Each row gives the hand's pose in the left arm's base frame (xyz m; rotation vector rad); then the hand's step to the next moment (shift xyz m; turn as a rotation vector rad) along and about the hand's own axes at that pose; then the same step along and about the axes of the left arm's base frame.
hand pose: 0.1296 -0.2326 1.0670 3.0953 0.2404 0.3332
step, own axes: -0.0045 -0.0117 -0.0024 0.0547 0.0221 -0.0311
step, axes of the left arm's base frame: -0.0066 0.0109 0.0010 0.0495 -0.0133 0.0427
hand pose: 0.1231 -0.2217 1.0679 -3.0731 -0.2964 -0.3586
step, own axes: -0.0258 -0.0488 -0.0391 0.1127 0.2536 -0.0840
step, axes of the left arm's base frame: -0.0428 0.0410 0.0326 0.1375 -0.2327 0.1050
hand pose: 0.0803 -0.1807 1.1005 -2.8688 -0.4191 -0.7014
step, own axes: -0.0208 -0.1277 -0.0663 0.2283 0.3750 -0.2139
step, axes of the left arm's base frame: -0.0851 0.1018 0.0594 0.2175 -0.3493 0.2630
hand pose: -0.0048 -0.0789 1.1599 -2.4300 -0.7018 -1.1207
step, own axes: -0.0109 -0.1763 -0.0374 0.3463 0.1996 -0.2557
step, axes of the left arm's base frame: -0.1303 0.1196 0.0362 0.1572 -0.1964 0.4023
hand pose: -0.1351 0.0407 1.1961 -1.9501 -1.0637 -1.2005
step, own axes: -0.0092 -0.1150 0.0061 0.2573 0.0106 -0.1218
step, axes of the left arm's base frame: -0.0994 0.0588 -0.0013 0.0264 -0.0227 0.2827
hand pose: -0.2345 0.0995 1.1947 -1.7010 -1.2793 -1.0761
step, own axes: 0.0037 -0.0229 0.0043 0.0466 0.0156 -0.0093
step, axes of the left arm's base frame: -0.0209 0.0105 0.0034 0.0205 0.0043 0.0454
